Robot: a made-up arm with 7 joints.
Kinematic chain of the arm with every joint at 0, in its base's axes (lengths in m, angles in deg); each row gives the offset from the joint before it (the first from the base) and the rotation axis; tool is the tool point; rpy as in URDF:
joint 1: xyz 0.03 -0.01 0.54 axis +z
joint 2: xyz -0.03 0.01 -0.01 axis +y
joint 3: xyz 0 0.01 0.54 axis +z
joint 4: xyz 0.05 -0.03 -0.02 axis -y
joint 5: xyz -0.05 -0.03 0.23 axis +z
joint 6: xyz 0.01 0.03 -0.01 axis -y
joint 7: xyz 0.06 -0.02 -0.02 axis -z
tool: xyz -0.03 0 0.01 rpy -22.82 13.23 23.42
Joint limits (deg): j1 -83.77..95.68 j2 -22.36..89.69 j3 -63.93..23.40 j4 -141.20..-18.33 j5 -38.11..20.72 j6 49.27..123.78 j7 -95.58..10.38
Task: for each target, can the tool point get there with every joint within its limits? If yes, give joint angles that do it. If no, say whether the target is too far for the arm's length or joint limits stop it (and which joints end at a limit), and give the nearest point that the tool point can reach.
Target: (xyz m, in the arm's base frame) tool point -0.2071 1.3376 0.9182
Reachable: no: too far | nearest point -0.0421 0.7404 0.7482 | short by 0.642 m
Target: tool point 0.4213 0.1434 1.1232
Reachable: yes | joints 29.91 19.23 -3.44 -47.81 11.00 75.81 -54.60
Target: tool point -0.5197 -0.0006 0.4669
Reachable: no: joint limits stop it (at a limit: joint 2, joint 3, joint 4, joint 5, joint 7) | nearest point -0.2495 -0.0052 0.8317 | short by 0.454 m
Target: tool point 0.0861 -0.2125 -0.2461
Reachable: no: joint limits stop it (at a limit: joint 2, joint 5, joint 7) | nearest point 0.1325 -0.3798 0.2041 | short by 0.483 m
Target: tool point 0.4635 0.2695 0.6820
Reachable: yes | joints 67.14 56.86 -55.43 -114.08 -25.32 115.00 -79.72
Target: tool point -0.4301 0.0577 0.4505
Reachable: no: joint limits stop it (at a limit: joint 2, joint 3, joint 4, joint 5, joint 7) | nearest point -0.2464 0.0307 0.8316 | short by 0.424 m
